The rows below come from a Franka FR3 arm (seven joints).
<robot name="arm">
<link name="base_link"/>
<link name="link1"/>
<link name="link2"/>
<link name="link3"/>
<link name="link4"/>
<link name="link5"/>
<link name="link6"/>
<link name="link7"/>
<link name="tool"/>
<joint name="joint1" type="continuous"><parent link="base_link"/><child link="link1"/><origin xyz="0 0 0.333" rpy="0 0 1.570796"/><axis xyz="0 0 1"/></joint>
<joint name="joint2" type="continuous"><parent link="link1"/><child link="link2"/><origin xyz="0 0 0" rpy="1.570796 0 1.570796"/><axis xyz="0 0 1"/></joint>
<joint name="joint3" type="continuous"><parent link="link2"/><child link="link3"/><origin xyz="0 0.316 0" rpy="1.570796 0 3.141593"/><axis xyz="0 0 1"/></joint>
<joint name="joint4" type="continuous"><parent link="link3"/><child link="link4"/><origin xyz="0.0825 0 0" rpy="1.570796 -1.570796 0"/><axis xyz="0 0 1"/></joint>
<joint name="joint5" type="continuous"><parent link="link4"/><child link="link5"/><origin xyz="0.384 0.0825 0" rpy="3.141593 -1.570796 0"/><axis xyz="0 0 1"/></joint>
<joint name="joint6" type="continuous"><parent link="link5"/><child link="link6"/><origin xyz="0 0 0" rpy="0 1.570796 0"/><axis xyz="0 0 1"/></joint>
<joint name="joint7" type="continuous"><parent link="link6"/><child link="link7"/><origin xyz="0 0.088 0" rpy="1.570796 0 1.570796"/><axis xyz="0 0 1"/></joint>
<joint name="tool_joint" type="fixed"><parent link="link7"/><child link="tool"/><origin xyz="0 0 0.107" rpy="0 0 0"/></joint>
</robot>
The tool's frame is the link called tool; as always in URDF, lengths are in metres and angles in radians. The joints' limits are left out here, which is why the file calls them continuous.
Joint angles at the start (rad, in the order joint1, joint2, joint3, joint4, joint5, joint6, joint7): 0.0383, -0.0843, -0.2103, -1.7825, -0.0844, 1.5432, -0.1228
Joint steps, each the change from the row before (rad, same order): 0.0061, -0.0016, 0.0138, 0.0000, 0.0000, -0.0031, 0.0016; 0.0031, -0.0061, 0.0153, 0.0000, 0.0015, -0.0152, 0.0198; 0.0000, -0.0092, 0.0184, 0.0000, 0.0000, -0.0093, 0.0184; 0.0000, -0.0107, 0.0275, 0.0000, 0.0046, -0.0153, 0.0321; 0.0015, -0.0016, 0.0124, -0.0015, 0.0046, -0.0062, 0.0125; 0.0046, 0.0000, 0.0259, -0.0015, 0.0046, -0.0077, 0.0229; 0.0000, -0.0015, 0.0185, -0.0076, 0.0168, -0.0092, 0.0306; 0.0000, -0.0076, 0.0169, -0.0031, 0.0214, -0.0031, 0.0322; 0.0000, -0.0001, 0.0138, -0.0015, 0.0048, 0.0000, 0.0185; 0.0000, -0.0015, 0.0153, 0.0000, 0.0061, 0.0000, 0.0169
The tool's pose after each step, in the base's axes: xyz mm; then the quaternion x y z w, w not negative. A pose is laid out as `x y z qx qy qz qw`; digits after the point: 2 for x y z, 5 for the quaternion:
509.18 -91.03 568.52 0.99623 -0.01234 -0.08276 0.02276
507.51 -81.11 570.68 0.99588 -0.01346 -0.08667 0.02319
505.57 -71.43 574.84 0.99587 -0.01382 -0.08621 0.02489
502.88 -56.44 579.37 0.99570 -0.01672 -0.08746 0.02567
502.37 -48.60 579.13 0.99550 -0.01623 -0.08997 0.02495
502.54 -32.08 578.09 0.99517 -0.01277 -0.09368 0.02637
500.95 -20.40 574.79 0.99453 -0.01900 -0.10052 0.02120
498.73 -9.15 576.96 0.99459 -0.02685 -0.09943 0.01368
498.64 -1.35 576.37 0.99447 -0.02932 -0.09991 0.01374
498.19 7.35 577.15 0.99454 -0.03029 -0.09901 0.01316

